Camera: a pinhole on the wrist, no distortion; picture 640 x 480 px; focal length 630.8 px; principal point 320.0 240.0 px. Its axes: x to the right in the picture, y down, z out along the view. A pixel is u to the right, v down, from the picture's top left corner.
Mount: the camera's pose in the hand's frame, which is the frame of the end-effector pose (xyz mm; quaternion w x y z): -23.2 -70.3 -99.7 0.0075 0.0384 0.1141 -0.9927
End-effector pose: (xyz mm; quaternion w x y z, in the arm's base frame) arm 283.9 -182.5 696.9 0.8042 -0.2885 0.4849 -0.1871
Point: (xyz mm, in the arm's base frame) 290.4 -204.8 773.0
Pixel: 330.5 70.2
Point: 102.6 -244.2 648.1
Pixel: behind the camera
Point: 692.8 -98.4 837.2
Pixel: 182.4 26.3
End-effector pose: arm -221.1 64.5 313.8 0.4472 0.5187 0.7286 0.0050
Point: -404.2 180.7 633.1
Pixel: behind the camera
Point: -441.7 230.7 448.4
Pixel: behind the camera
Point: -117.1 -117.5 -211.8
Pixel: 34.4 301.0
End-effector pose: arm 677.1 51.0 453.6 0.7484 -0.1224 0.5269 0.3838
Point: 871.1 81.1 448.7
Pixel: 93.8 216.7
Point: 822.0 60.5 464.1
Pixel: 148.7 165.8
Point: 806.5 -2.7 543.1
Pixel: 460.6 211.0
